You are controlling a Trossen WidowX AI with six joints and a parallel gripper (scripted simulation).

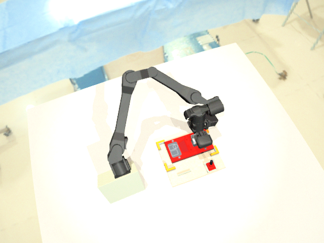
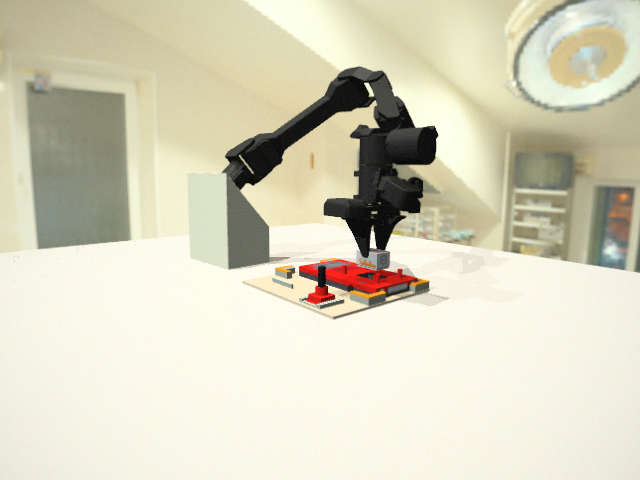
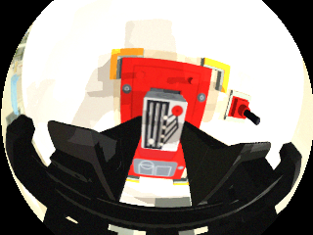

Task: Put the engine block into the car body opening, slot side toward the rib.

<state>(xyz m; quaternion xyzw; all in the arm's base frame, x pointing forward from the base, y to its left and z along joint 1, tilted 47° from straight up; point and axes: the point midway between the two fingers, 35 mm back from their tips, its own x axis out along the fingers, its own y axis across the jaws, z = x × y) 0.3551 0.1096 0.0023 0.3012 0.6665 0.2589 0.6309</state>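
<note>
Right now the black post is 130 mm to the right of my gripper tip and 30 mm below it. Round my gripper tip: engine block 10 mm below.
</note>
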